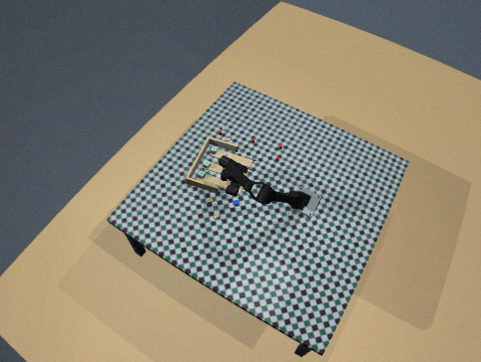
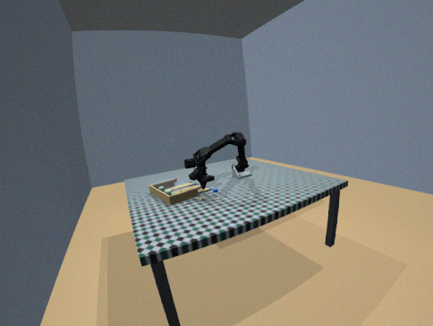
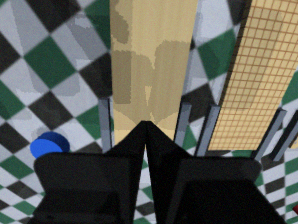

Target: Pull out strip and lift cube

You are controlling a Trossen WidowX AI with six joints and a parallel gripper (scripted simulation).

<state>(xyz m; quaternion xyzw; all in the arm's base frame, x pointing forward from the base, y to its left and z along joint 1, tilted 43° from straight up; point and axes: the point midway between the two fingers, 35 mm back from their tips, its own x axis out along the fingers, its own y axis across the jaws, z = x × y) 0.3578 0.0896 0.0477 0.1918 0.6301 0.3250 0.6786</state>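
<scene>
My gripper tip is now 8 cm to the right of the blue disc and 5 cm past it.
</scene>
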